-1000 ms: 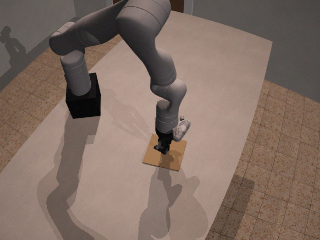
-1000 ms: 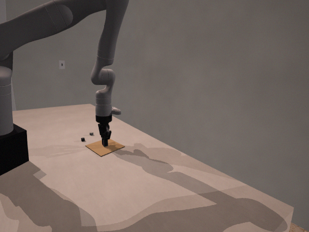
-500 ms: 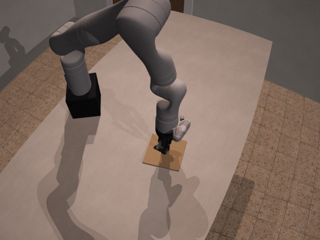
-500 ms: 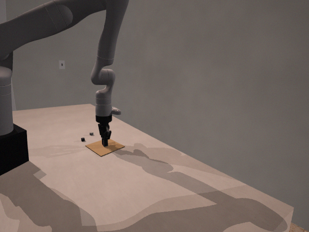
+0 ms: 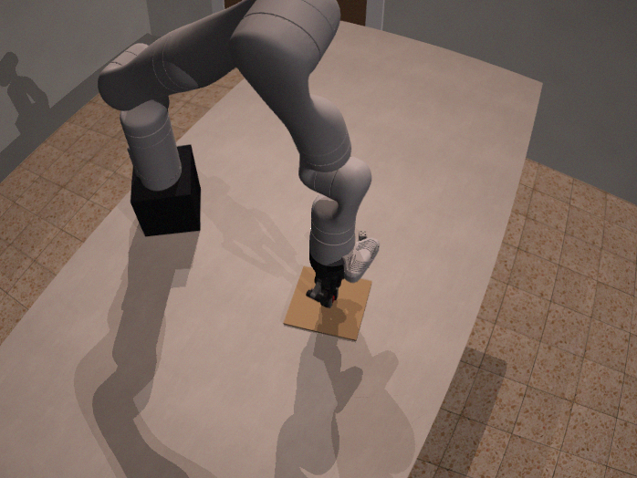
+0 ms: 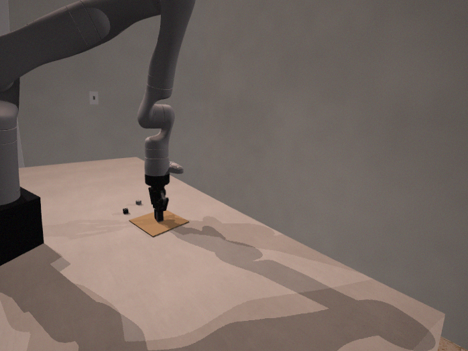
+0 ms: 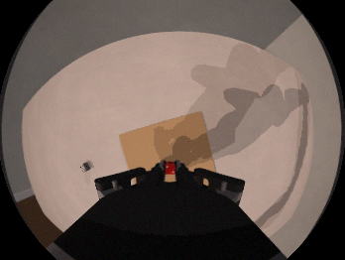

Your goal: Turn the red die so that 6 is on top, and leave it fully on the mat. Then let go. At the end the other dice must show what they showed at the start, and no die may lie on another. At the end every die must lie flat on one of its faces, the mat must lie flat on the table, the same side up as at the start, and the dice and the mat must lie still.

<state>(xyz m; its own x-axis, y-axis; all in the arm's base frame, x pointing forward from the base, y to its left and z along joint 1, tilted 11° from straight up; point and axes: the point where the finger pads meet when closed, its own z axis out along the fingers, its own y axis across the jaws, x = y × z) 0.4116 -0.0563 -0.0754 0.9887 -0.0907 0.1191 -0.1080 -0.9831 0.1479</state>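
Now: the red die 1 cm below my hand. From my hand the other things lie so: black die: 12 cm to the left, 7 cm behind, 2 cm below; then grey die: 18 cm to the left, 2 cm below; then tan mat: 2 cm below.
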